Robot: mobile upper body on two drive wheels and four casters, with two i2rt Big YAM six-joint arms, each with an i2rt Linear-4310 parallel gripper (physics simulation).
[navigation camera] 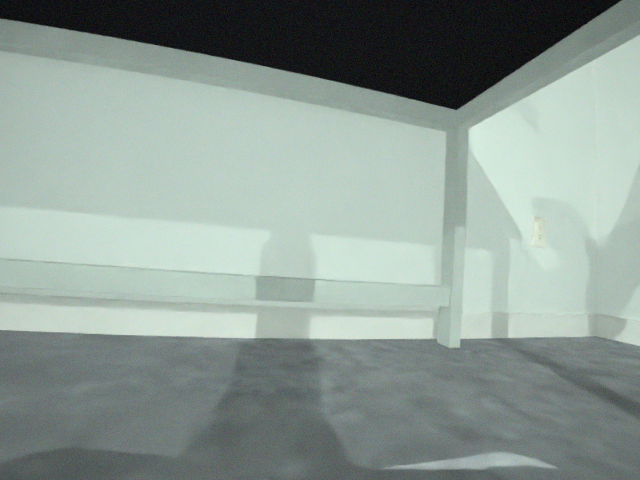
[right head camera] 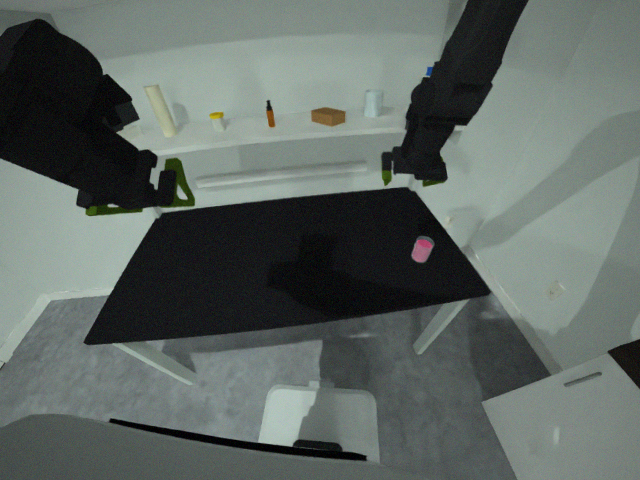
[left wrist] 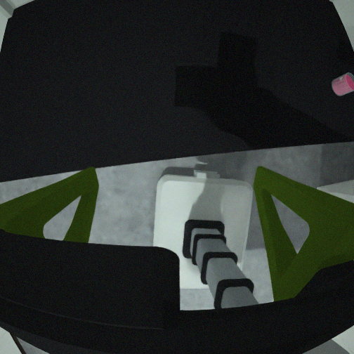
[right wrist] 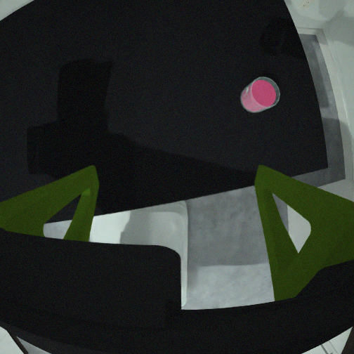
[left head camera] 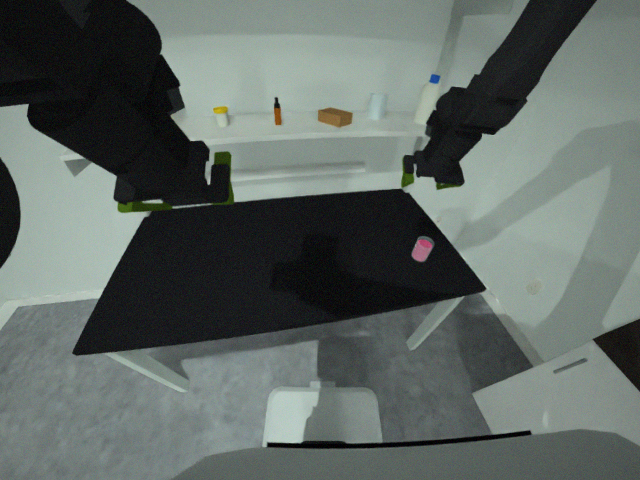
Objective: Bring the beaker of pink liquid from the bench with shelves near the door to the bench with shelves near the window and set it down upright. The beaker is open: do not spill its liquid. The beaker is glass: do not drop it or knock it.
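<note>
The glass beaker of pink liquid (left head camera: 422, 249) (right head camera: 422, 250) (left wrist: 343, 84) (right wrist: 260, 95) stands upright on the black top of a bench with a shelf (left head camera: 206, 268) (right head camera: 206, 268) (left wrist: 75, 90) (right wrist: 190, 50), near its right edge. Neither door nor window shows. My right gripper (left head camera: 423, 186) (right head camera: 409, 183) (right wrist: 176, 173) is open and empty, raised above the bench and apart from the beaker. My left gripper (left head camera: 178, 204) (right head camera: 149, 206) (left wrist: 175, 175) is open and empty, raised at the left, far from the beaker.
The wall shelf (left head camera: 310, 135) (right head camera: 310, 131) holds a yellow-lidded jar, an orange bottle, a brown box (left head camera: 334, 117) and other items. A white cabinet (left head camera: 547, 392) (right head camera: 563, 413) stands at the lower right. A wall runs along the bench's right side. A bench leg (navigation camera: 454, 232) shows in the navigation camera.
</note>
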